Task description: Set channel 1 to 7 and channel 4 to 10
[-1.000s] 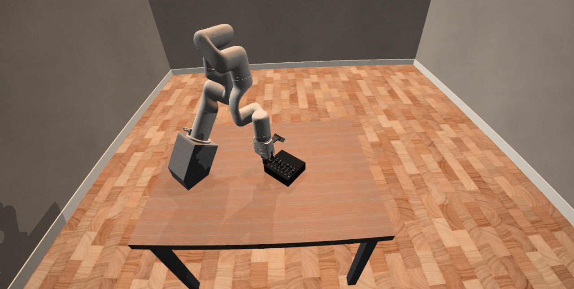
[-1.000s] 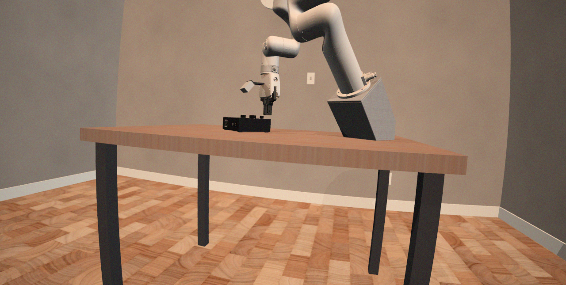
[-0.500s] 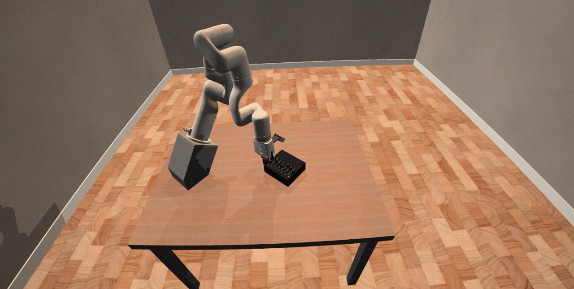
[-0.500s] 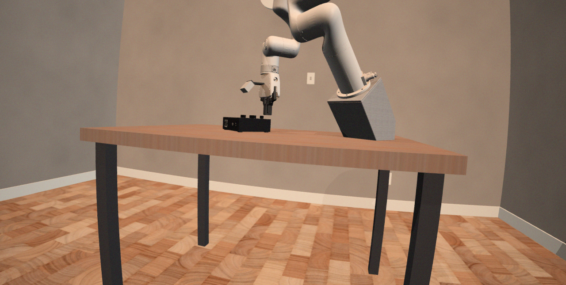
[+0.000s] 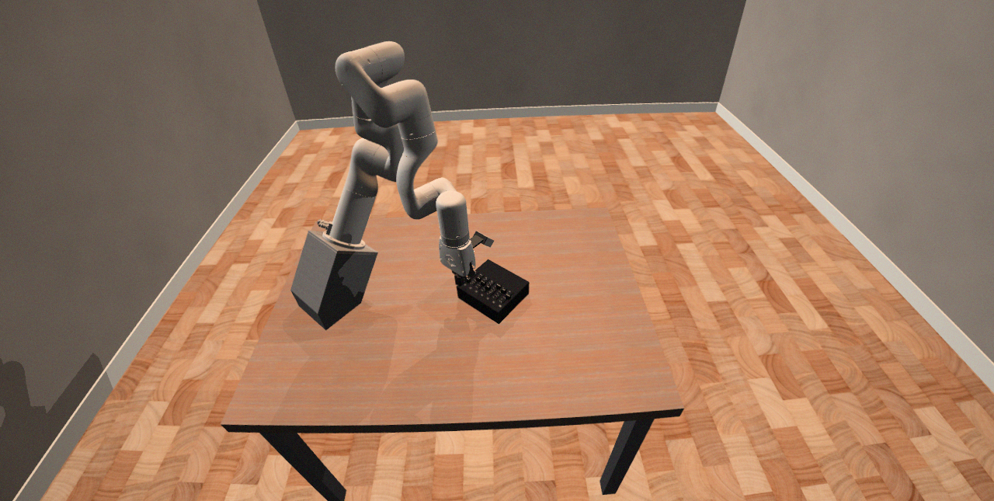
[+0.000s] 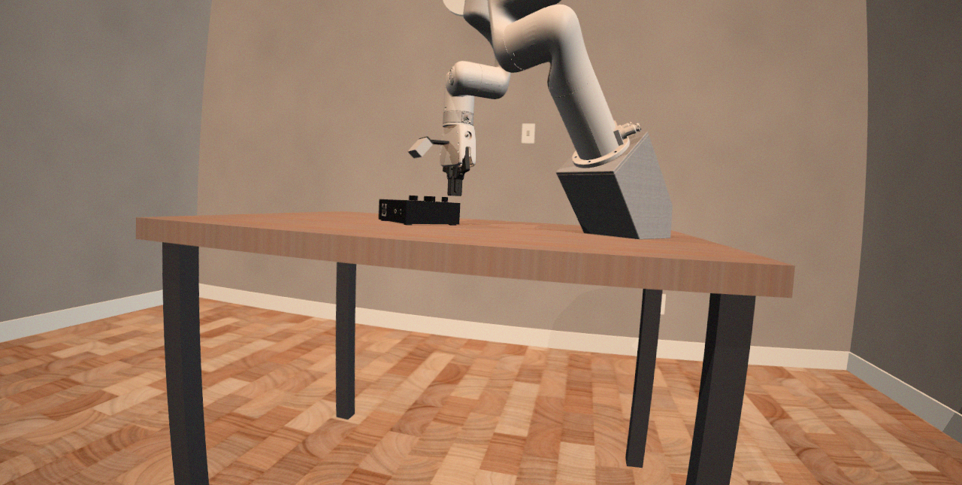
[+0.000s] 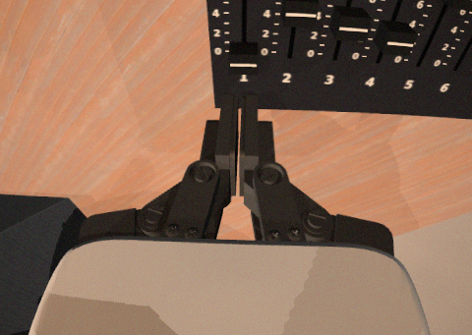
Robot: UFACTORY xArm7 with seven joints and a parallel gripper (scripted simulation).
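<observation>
The channel 1 fader cap lies 2 cm ahead of my hand, 2 cm to the left of it and 3 cm below it. From my hand the other things lie so: channel 2 fader cap (5 cm ahead, 3 cm to the left, 3 cm below); then channel 4 fader cap (8 cm ahead, 3 cm below); then channel 3 fader cap (6 cm ahead, 1 cm to the left, 3 cm below).
</observation>
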